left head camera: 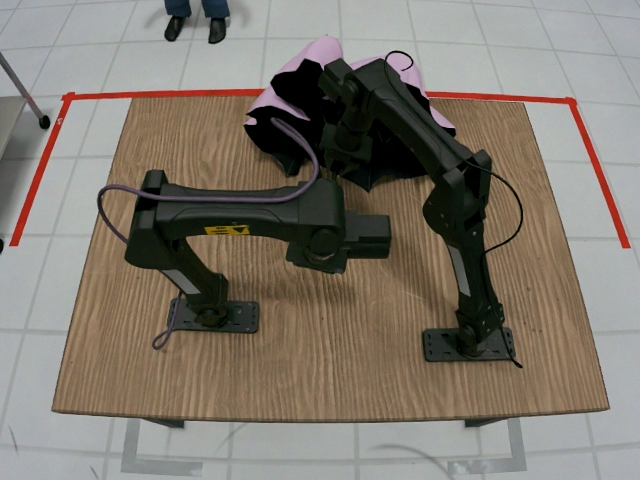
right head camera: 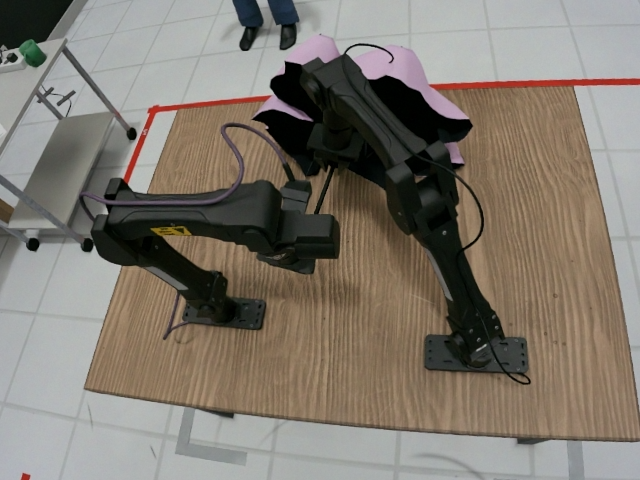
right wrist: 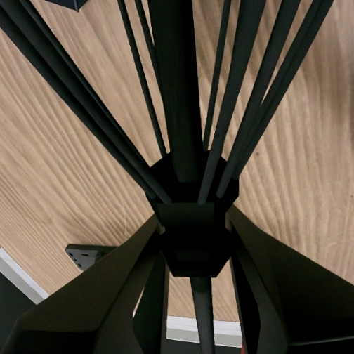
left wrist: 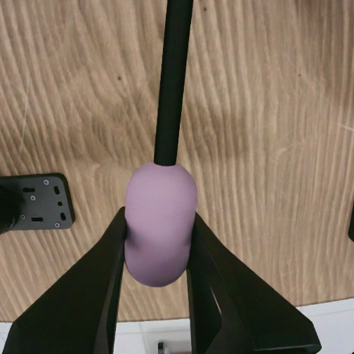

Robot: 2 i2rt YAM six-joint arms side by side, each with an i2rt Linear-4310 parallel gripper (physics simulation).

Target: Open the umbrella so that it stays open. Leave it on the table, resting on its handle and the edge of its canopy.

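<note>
The umbrella's pink and black canopy (left head camera: 315,50) (right head camera: 405,64) is partly spread, with loose, sagging folds, at the far edge of the table. Its black shaft (right head camera: 324,191) (left wrist: 173,90) runs toward the left arm. My left gripper (left wrist: 157,217) is shut on the pink handle (left wrist: 161,245), which is held above the table. My right gripper (right wrist: 195,215) (right head camera: 331,164) is shut on the black runner (right wrist: 190,250) around the shaft, with the thin ribs (right wrist: 240,85) fanning out from it. The right arm hides part of the canopy, and the left fingers are hidden in both head views.
The wooden table (left head camera: 320,372) (right head camera: 361,382) carries both arm bases (left head camera: 240,316) (left head camera: 431,346). The left forearm (left head camera: 232,211) reaches across the middle. The right arm (left head camera: 413,124) arches over the canopy. A grey cart (right head camera: 67,160) stands left of the table. A person's legs (right head camera: 284,10) show beyond the far edge.
</note>
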